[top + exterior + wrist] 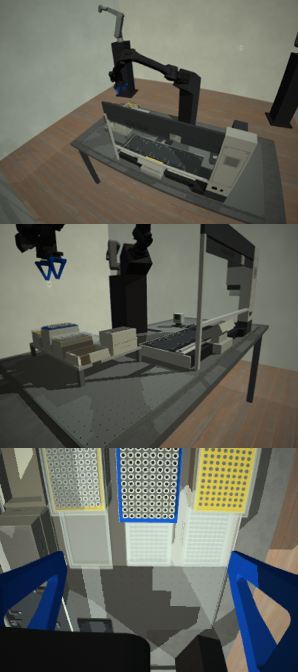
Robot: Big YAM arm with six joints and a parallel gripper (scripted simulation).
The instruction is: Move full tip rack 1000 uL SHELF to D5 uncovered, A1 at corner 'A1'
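Right now my hand is 20 mm to the right of the tip rack and 220 mm above it. Also, from my hand: shelf label: 90 mm ahead, 230 mm to the left, 350 mm below; labware shelf: 60 mm ahead, 60 mm to the left, 290 mm below; pale block: 240 mm ahead, 100 mm to the left, 230 mm below.
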